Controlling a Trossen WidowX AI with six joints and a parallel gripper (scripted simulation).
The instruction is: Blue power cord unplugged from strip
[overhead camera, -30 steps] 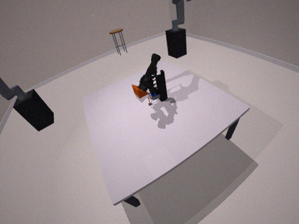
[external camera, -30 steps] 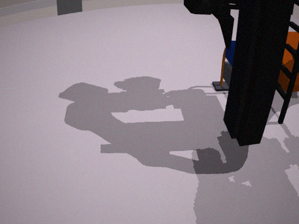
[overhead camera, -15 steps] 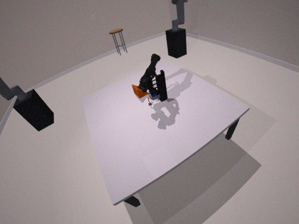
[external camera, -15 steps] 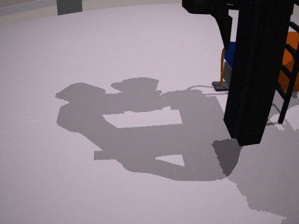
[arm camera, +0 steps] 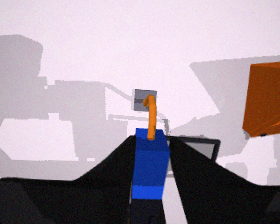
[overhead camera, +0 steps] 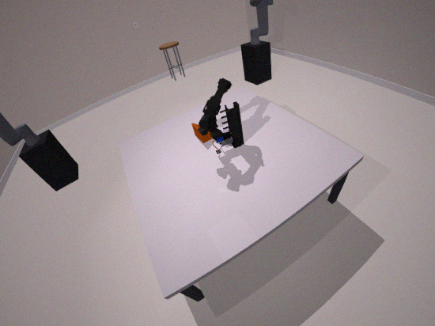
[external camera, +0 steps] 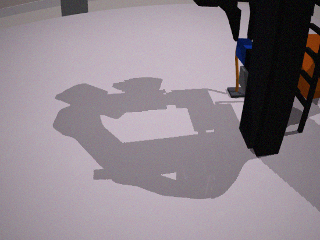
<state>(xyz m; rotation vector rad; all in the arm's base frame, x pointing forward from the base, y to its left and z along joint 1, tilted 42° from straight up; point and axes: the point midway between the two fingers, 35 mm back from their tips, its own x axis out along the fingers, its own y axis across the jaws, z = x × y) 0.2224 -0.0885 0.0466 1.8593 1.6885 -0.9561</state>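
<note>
My gripper tip is 40 mm to the right of the blue plug and 10 mm short of it. Also, from my gripper tip: power strip: 140 mm to the left, 30 mm ahead, 20 mm above.
</note>
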